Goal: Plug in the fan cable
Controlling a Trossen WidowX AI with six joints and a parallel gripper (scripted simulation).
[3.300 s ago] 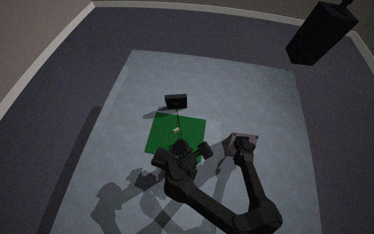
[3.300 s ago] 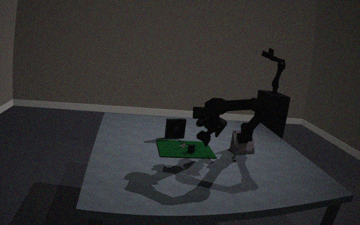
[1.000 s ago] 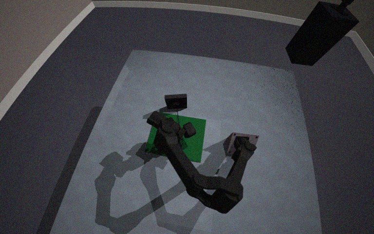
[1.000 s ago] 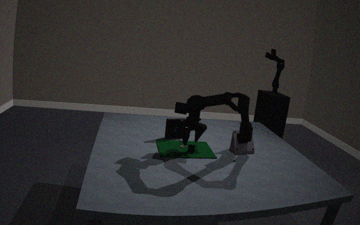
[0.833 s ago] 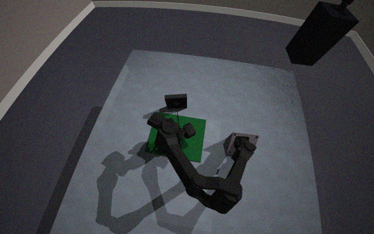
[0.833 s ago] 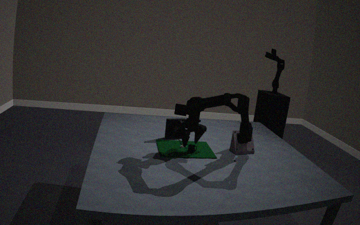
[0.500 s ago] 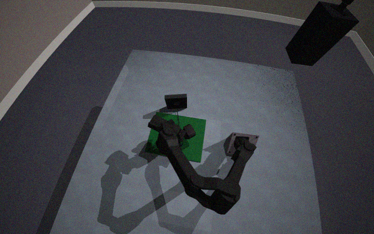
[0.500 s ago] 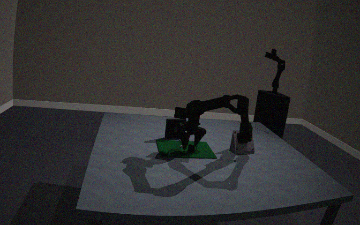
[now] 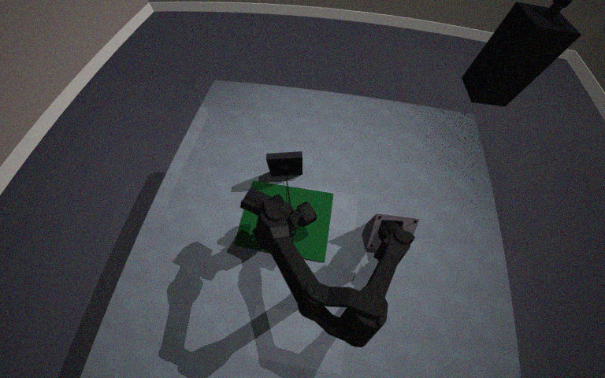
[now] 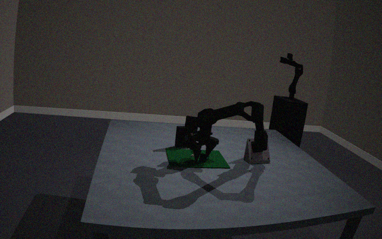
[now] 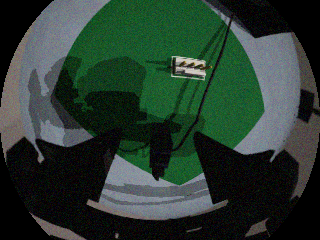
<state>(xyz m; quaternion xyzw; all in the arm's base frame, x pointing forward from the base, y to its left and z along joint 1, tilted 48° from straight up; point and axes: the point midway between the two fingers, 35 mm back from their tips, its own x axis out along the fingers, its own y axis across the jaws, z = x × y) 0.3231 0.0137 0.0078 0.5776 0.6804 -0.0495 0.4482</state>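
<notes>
Right now my gripper tip is 4 cm to the left of the green board, 3 cm above it and 1 cm short of it. Also, from my gripper tip: pale four-pin header 7 cm to the right, 2 cm below, 2 cm ahead; black fan 21 cm to the right, 4 cm above, 3 cm ahead.
</notes>
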